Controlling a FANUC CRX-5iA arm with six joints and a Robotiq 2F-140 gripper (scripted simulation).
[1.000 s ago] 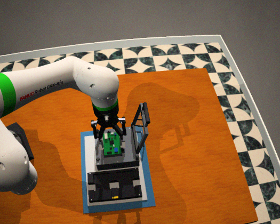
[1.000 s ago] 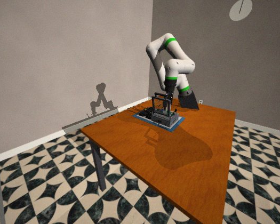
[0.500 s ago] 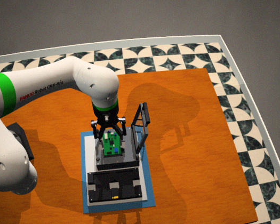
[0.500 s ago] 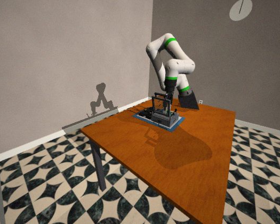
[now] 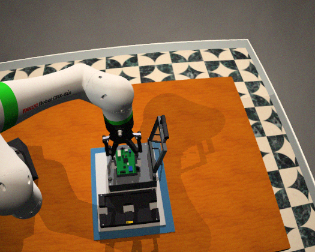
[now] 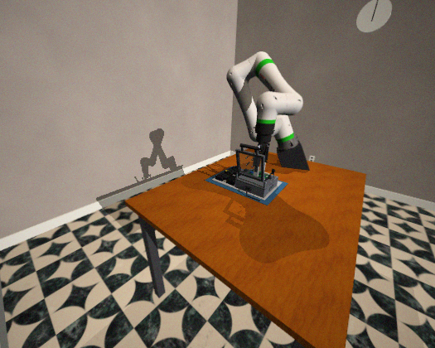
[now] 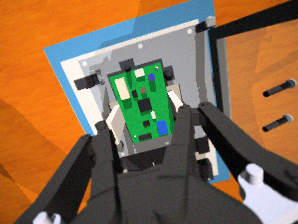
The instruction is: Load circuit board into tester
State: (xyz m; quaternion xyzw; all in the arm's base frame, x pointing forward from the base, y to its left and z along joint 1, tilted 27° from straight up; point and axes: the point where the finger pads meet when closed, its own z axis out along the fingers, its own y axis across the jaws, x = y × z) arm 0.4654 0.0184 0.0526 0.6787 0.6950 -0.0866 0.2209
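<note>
My hand is 20 mm above the green circuit board. The rest, counted from my hand: tester lid 120 mm ahead, 80 mm above; latch hook 60 mm behind, 60 mm to the left, 10 mm below.
</note>
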